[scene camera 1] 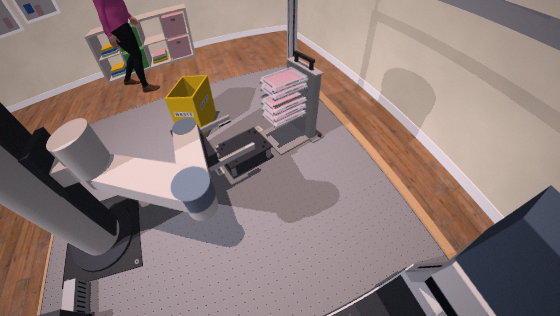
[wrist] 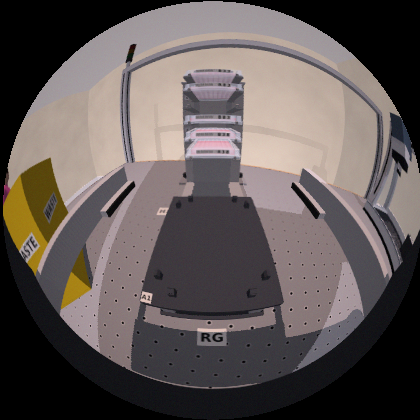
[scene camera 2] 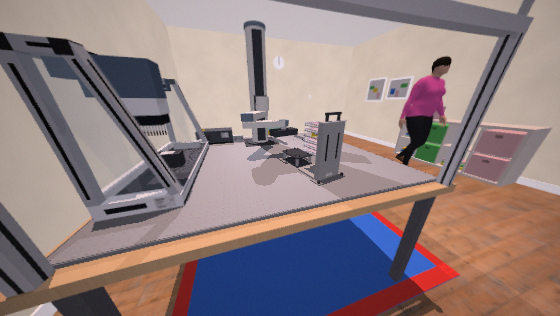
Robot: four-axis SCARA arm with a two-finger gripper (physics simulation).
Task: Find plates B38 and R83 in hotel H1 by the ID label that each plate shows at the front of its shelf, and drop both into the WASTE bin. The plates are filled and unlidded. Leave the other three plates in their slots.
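Seen in the pictures: gripper, fingertip midpoint: (scene camera 1: 240,130) (wrist: 212,170) (scene camera 2: 297,141); arm's base, link origin: (scene camera 1: 104,236) (scene camera 2: 260,142).
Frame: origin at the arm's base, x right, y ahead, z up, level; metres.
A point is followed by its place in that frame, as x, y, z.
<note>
Hotel H1 (scene camera 1: 313,102) @(-0.117, 0.825, 0.188) (scene camera 2: 328,150) @(-0.169, 0.839, 0.165) (wrist: 212,171) @(-0.183, 0.805, 0.049) holds several filled, pink plates. In the wrist view they are a top plate (wrist: 214,76) @(-0.155, 0.694, 0.266), a second plate (wrist: 213,92) @(-0.160, 0.711, 0.238), then an empty gap, a third plate (wrist: 213,119) @(-0.153, 0.680, 0.185), a fourth plate (wrist: 213,134) @(-0.153, 0.682, 0.161) and a lowest plate (wrist: 214,148) @(-0.153, 0.687, 0.137). Their front ID labels are too small to read, so B38 and R83 cannot be told apart. The yellow WASTE bin (scene camera 1: 183,104) @(-0.316, 0.409, 0.184) (wrist: 31,212) stands left of the gripper. My gripper (scene camera 1: 240,133) @(-0.129, 0.573, 0.144) (wrist: 212,170) @(-0.129, 0.573, 0.144) is open and empty, facing the hotel, with its fingers above and either side of the dark stand.
The dark stand (scene camera 1: 246,144) @(-0.131, 0.584, 0.072) (scene camera 2: 297,154) @(-0.117, 0.608, 0.073) (wrist: 212,245) @(-0.125, 0.558, 0.073) lies in front of the hotel, with an RG label (wrist: 212,337) @(-0.104, 0.468, 0.013) on the near side. A framed machine (scene camera 2: 127,82) @(0.531, 0.778, 0.434) stands at the other side of the table. A person (scene camera 1: 120,37) (scene camera 2: 425,102) is beyond the table near a shelf unit.
</note>
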